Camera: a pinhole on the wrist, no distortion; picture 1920 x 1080 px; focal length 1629.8 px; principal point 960.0 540.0 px. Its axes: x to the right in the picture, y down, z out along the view. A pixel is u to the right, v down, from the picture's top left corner.
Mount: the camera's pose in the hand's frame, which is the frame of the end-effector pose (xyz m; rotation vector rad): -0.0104 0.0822 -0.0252 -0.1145 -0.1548 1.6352
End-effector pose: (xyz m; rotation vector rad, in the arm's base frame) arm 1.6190 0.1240 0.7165 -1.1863 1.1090 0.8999
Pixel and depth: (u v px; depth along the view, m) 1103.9 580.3 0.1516
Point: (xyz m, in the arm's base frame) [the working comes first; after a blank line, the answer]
In the camera's frame: 0.0134 0.0037 0.1516

1.5446 0.2627 0.7363
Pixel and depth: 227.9 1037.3 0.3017
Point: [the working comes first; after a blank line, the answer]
In the camera's frame: -0.1355 0.0921 0.3017

1.6947 0.3652 0.8758
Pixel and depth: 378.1 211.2 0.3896
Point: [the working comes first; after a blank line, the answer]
In the camera's frame: -0.1391 -0.0786 0.3896

1.7473 0.4761 0.7281
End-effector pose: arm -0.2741 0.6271 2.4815 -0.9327 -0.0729 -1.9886
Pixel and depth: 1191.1 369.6 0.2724
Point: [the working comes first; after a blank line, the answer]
In the camera's frame: 0.0386 -0.0285 0.2724

-0.0337 0.6796 2.6053
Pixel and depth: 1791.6 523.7 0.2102
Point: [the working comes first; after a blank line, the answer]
In the camera's frame: 0.1073 -0.0021 0.2102

-0.0133 0.6287 2.5262
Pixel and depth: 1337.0 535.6 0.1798
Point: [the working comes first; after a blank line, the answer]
In the camera's frame: 0.0416 -0.0005 0.1798

-0.0829 0.6484 2.5280
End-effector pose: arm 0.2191 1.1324 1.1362 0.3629 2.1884 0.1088
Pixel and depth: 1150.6 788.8 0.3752
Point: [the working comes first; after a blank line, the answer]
In the camera's frame: 0.0439 0.0573 0.3752

0.5856 1.1806 1.0598
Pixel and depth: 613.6 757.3 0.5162
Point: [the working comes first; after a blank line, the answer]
In the camera's frame: -0.1097 0.0688 0.5162

0.6713 1.0154 0.9650
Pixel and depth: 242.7 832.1 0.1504
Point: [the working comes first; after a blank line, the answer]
In the camera's frame: -0.0662 0.0270 0.1504

0.3470 1.1184 1.1121
